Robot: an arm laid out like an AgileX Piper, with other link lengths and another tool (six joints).
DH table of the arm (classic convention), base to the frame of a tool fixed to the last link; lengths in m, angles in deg. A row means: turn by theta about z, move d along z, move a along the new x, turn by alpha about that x. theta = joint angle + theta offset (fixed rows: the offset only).
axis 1: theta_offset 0  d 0.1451  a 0  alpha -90
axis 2: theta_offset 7.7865  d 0  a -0.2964  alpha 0
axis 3: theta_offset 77.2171  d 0  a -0.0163  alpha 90
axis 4: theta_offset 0  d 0.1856  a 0  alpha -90
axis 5: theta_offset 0  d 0  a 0  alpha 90
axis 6: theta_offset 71  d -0.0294  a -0.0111  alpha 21.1
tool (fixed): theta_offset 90  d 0.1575  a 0  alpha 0
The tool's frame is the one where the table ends.
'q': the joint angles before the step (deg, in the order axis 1, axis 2, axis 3, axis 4, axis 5, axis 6). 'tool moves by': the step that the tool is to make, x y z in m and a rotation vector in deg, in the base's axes. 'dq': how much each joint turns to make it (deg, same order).
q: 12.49 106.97 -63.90 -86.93 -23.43 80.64
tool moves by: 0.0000 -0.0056 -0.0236 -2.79 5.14 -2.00
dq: -0.01 3.41 0.00 -5.37 2.58 5.84
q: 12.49 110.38 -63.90 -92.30 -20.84 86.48
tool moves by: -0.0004 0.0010 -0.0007 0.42 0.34 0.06
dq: 0.00 0.11 -0.01 0.00 -0.37 0.35
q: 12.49 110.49 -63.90 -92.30 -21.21 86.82
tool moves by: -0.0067 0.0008 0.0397 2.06 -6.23 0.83
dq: 0.00 -6.57 0.01 0.01 -1.07 -0.01
